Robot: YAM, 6 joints.
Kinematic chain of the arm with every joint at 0, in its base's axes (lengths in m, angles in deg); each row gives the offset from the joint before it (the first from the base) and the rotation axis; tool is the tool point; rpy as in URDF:
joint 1: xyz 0 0 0.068 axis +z
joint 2: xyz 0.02 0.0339 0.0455 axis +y
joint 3: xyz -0.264 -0.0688 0 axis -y
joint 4: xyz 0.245 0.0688 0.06 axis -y
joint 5: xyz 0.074 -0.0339 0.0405 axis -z
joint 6: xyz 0.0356 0 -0.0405 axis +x
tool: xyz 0 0 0 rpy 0 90 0
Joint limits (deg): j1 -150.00..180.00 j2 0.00..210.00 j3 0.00..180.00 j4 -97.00..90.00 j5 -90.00..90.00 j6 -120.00..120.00
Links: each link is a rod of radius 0.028 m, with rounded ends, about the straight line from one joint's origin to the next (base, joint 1, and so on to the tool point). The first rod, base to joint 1, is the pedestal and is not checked.
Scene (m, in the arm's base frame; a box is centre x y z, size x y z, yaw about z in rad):
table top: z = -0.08
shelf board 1: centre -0 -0.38 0.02 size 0.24 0.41 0.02 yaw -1.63
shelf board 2: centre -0 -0.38 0.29 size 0.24 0.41 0.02 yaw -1.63
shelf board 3: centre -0 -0.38 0.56 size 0.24 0.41 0.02 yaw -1.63
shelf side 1: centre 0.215 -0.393 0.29 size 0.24 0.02 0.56 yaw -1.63
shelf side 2: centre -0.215 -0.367 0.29 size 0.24 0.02 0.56 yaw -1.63
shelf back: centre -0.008 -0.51 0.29 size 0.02 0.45 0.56 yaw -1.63
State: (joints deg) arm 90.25 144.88 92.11 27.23 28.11 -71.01
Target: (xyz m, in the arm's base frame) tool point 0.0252 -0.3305 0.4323
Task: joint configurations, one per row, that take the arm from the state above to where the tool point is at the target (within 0.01 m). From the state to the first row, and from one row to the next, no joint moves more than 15 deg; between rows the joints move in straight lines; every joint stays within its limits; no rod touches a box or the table.
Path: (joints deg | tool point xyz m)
1: 75.88 135.95 88.42 26.92 30.26 -71.01 | 0.1436 0.4975 0.1200
2: 61.51 127.02 84.74 26.60 32.41 -71.01 | 0.2556 0.4310 0.1757
3: 47.14 118.09 81.05 26.29 34.56 -71.01 | 0.3396 0.3363 0.2274
4: 32.77 109.16 77.36 25.98 36.71 -71.01 | 0.3886 0.2249 0.2744
5: 18.40 100.23 73.68 25.66 38.87 -71.01 | 0.4004 0.1097 0.3159
6: 4.03 91.30 69.99 25.35 41.02 -71.01 | 0.3774 0.0032 0.3514
7: -10.34 82.37 66.30 25.04 43.17 -71.01 | 0.3259 -0.0842 0.3806
8: -24.71 73.44 62.61 24.72 45.32 -71.01 | 0.2554 -0.1454 0.4032
9: -39.07 64.51 58.93 24.41 47.47 -71.01 | 0.1767 -0.1772 0.4193
10: -53.44 55.58 55.24 24.10 49.62 -71.01 | 0.1003 -0.1808 0.4289
11: -67.81 46.65 51.55 23.78 51.77 -71.01 | 0.0353 -0.1606 0.4323
12: -72.23 58.71 59.25 25.02 50.53 -71.01 | 0.0393 -0.2126 0.4431
13: -76.64 70.77 66.95 26.26 49.28 -71.01 | 0.0365 -0.2703 0.4434
14: -81.06 82.83 74.65 27.50 48.04 -71.01 | 0.0252 -0.3305 0.4323

